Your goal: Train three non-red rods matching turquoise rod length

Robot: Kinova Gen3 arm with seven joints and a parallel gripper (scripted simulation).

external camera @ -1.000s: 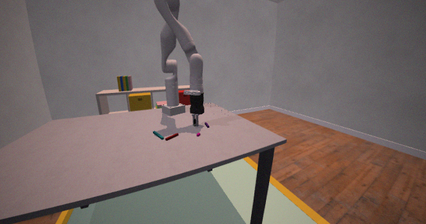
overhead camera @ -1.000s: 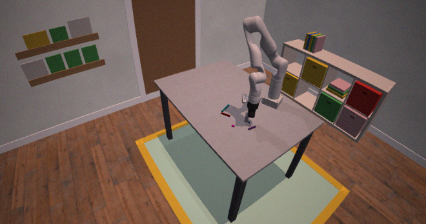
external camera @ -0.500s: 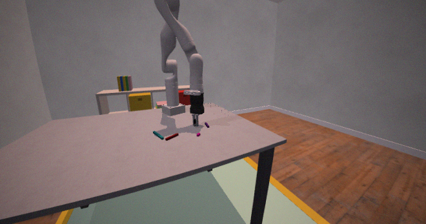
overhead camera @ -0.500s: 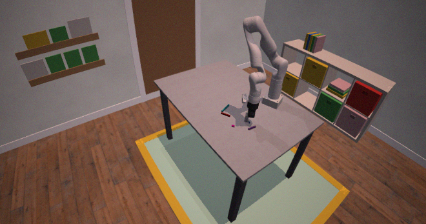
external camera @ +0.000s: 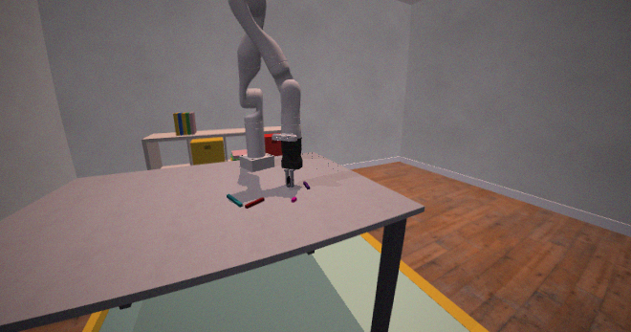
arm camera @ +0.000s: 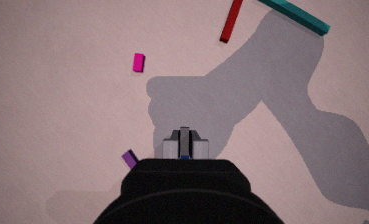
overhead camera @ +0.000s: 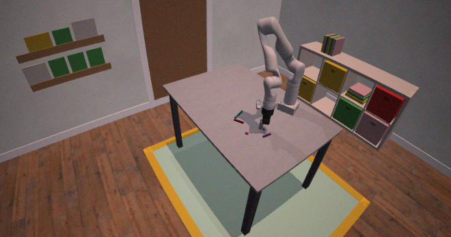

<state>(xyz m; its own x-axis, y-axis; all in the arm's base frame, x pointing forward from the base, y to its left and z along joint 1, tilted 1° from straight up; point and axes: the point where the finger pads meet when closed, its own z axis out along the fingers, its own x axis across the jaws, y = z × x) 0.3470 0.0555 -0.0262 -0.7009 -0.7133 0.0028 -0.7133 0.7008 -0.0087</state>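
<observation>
Now: hand 20 mm above the grey rod. From my hand the other things lie so: blue rod: 30 mm below, 20 mm to the left, 20 mm behind; magenta rod: 100 mm ahead, 30 mm below, 20 mm to the right; purple rod: 70 mm to the left, 30 mm below, 10 mm ahead.
</observation>
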